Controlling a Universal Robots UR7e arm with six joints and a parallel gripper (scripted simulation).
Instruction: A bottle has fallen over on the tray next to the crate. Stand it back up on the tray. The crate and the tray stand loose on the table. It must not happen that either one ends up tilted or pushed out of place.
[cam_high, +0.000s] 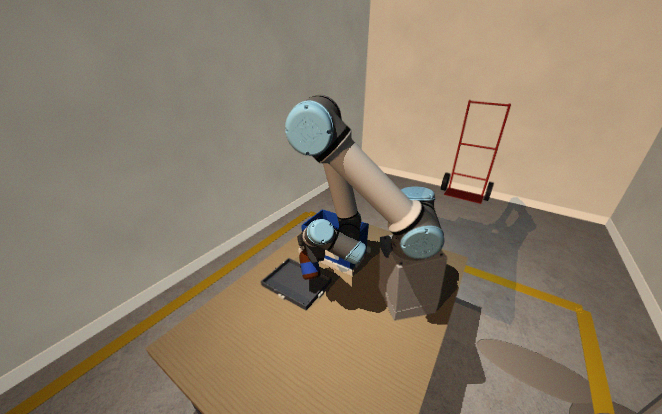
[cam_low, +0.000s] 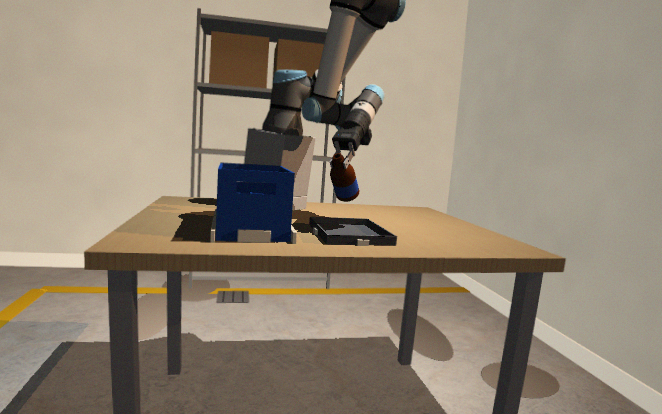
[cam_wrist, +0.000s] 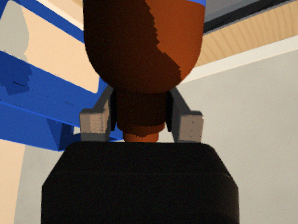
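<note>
The brown bottle lies 4 cm below my hand, 2 cm to the left of it and 2 cm behind it. From my hand the other things lie so: tray: 19 cm below, 4 cm to the left, 4 cm ahead; blue crate: 24 cm to the right, 12 cm below, 3 cm ahead.
</note>
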